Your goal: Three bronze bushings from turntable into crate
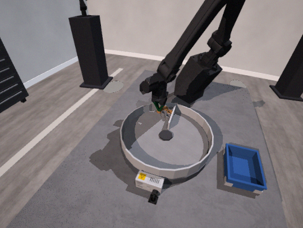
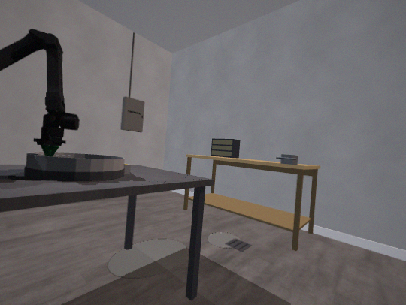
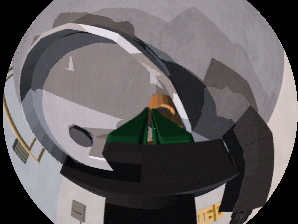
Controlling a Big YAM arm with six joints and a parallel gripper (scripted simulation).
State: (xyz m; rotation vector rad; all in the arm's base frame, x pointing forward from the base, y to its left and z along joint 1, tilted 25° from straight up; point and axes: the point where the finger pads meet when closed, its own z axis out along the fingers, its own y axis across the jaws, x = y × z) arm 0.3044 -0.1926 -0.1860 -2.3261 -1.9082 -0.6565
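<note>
The blue crate is 400 mm to the left of my hand, 260 mm ahead of it and 60 mm below it. Round my hand: round turntable: 160 mm ahead, 60 mm to the left, 30 mm below.
</note>
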